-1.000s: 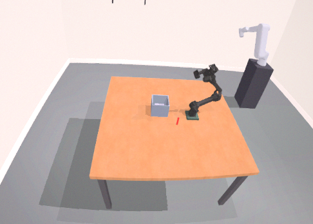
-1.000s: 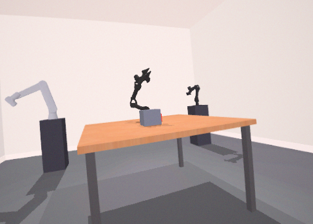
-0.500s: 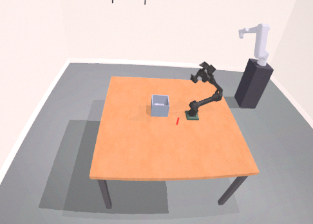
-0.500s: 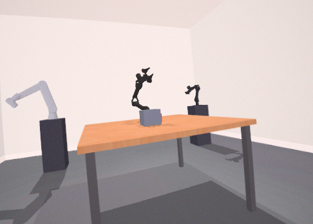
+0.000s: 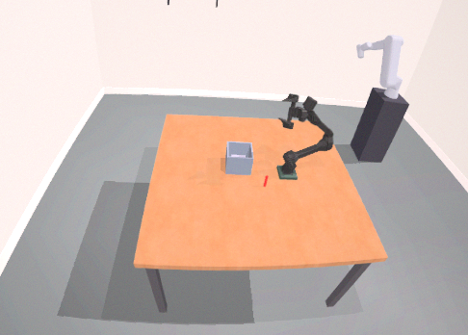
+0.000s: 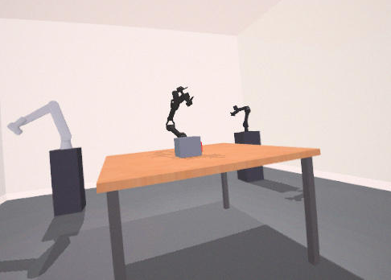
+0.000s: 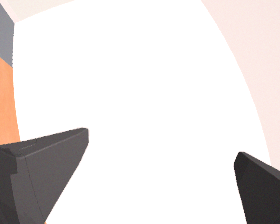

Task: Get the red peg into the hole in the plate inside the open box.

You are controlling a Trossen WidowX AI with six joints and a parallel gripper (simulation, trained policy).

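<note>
Right now the red peg is 1 cm ahead of my gripper tip, 5 cm to the left of it and 47 cm below it.
</note>
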